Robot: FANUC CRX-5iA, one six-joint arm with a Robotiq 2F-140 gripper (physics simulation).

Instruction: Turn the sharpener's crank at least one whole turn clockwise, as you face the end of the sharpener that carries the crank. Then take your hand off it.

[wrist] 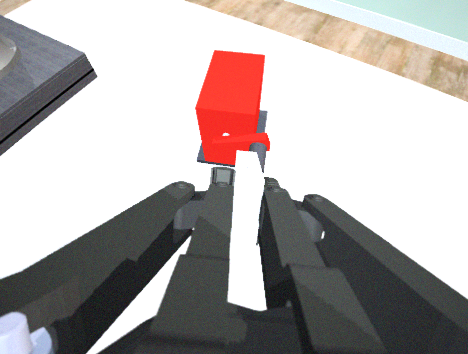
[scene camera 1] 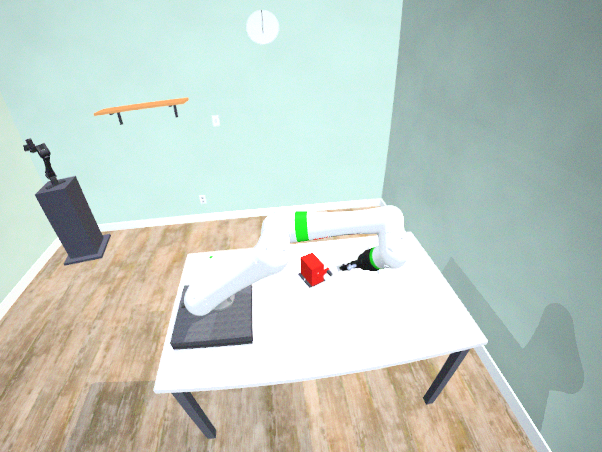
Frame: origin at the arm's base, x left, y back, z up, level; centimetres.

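Seen in the pictures: gripper, fingertip midpoint: (wrist: pixel 244 170) (scene camera 1: pixel 338 268).
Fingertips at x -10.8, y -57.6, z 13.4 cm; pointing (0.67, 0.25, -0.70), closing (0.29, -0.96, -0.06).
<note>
A point is followed by its place in that frame.
The red sharpener (scene camera 1: pixel 312 270) @(x -1.1, y -48.1, z 6.4 cm) (wrist: pixel 232 85) @(x 4.0, y -50.5, z 7.2 cm) stands upright on a dark base plate (scene camera 1: pixel 304 280) @(x 4.1, y -45.4, z -4.8 cm) (wrist: pixel 263 119) @(x 10.5, y -53.7, z -4.8 cm) on the table. Its red crank arm (scene camera 1: pixel 323 274) (wrist: pixel 240 139) lies across the crank end, pointing right in the wrist view, with a dark handle (scene camera 1: pixel 328 272) @(x -3.6, y -55.9, z 4.8 cm) (wrist: pixel 258 148) @(x -2.7, y -56.6, z 5.1 cm) at its outer end. My gripper (scene camera 1: pixel 341 268) @(x -10.8, y -57.6, z 13.4 cm) (wrist: pixel 244 170) @(x -10.8, y -57.6, z 13.4 cm) is shut and empty. It is in front of the crank end, with a small gap to the handle in the scene view. In the wrist view a white strip between the fingers hides part of the handle.
The white table (scene camera 1: pixel 350 325) @(x -30.8, y -56.5, z -5.6 cm) carries the robot's dark mounting plate (scene camera 1: pixel 215 330) @(x -18.2, y 4.0, z 0.1 cm) (wrist: pixel 45 75) @(x 2.0, y -14.9, z 0.2 cm) at its left. The white arm (scene camera 1: pixel 345 223) @(x -24.1, y -52.6, z 48.8 cm) arches over behind the sharpener. A dark pedestal (scene camera 1: pixel 70 215) with a small black arm stands on the floor at the far left.
</note>
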